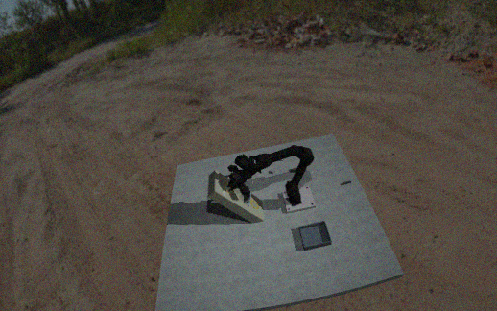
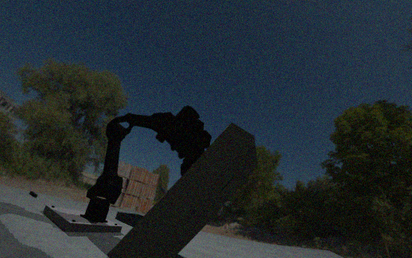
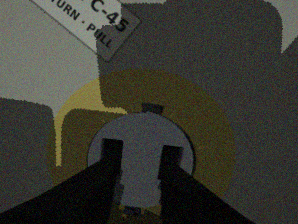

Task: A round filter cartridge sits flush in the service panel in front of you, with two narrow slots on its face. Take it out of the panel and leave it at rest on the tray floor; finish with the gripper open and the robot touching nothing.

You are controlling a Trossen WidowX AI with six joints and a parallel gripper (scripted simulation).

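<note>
The round grey filter cartridge lies 20 mm ahead of my gripper tip and 10 mm below it. Also, from my gripper tip: small pale block: 130 mm behind, 360 mm to the right, 230 mm below; grey tray: 370 mm behind, 340 mm to the left, 220 mm below; service panel: 30 mm behind, 80 mm below.
</note>
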